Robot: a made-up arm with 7 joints. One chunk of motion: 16 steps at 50 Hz.
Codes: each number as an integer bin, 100 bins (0 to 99) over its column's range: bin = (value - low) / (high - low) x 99, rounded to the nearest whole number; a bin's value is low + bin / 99 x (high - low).
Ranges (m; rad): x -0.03..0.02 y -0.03..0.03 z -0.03..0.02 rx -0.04..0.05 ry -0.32..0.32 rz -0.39..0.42
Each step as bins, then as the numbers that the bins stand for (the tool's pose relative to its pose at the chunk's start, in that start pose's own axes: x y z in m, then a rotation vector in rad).
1 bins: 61 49 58 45 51 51
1 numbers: 0.0008 -0.0003 -0.0007 0.0009 0.0097 0.0273
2 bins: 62 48 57 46 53 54
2 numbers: 0.0013 -0.0009 -0.0012 0.0018 0.0226 0.0518
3 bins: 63 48 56 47 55 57
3 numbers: 0.0018 -0.0009 -0.0017 0.0027 0.0356 0.0764
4 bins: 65 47 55 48 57 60
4 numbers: 0.0028 -0.0015 -0.0022 0.0036 0.0485 0.1009
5 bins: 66 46 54 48 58 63
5 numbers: 0.0033 -0.0021 -0.0027 0.0036 0.0549 0.1255
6 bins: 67 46 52 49 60 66
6 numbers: 0.0038 -0.0021 -0.0037 0.0045 0.0679 0.1500
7 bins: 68 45 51 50 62 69
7 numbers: 0.0043 -0.0027 -0.0042 0.0055 0.0808 0.1745
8 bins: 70 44 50 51 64 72
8 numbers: 0.0054 -0.0033 -0.0047 0.0064 0.0937 0.1991
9 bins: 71 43 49 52 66 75
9 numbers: 0.0059 -0.0039 -0.0053 0.0073 0.1067 0.2236
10 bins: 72 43 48 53 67 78
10 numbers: 0.0064 -0.0039 -0.0058 0.0082 0.1131 0.2482
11 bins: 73 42 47 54 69 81
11 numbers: 0.0069 -0.0045 -0.0063 0.0091 0.1261 0.2727
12 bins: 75 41 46 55 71 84
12 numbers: 0.0079 -0.0052 -0.0068 0.0100 0.1390 0.2973
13 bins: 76 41 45 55 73 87
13 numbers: 0.0084 -0.0052 -0.0073 0.0100 0.1519 0.3218
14 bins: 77 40 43 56 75 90
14 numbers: 0.0089 -0.0058 -0.0083 0.0109 0.1648 0.3464
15 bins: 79 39 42 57 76 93
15 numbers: 0.0099 -0.0064 -0.0088 0.0118 0.1713 0.3709
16 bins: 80 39 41 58 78 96
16 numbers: 0.0104 -0.0064 -0.0093 0.0127 0.1842 0.3955
